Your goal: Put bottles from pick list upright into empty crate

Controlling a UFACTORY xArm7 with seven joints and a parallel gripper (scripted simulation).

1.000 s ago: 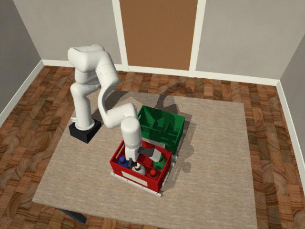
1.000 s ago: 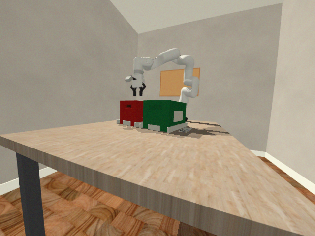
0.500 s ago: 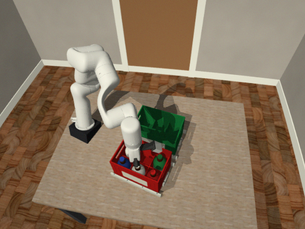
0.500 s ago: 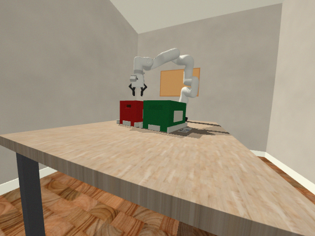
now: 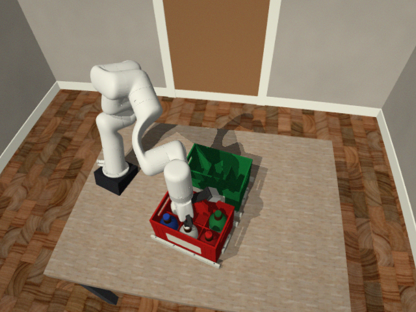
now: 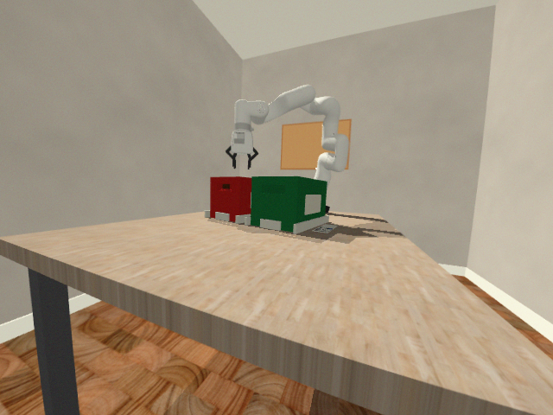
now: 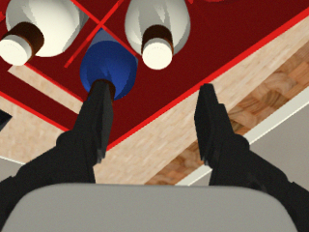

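The red crate lies 160 mm below my hand, 40 mm to the left of it and 20 mm ahead of it. The rest, counted from my hand: red-labelled bottle 150 mm below, 80 mm ahead, 30 mm to the right; then green-labelled bottle 150 mm below, 110 mm ahead, 50 mm to the left; then blue-labelled bottle 150 mm below, 80 mm behind, 30 mm to the left.
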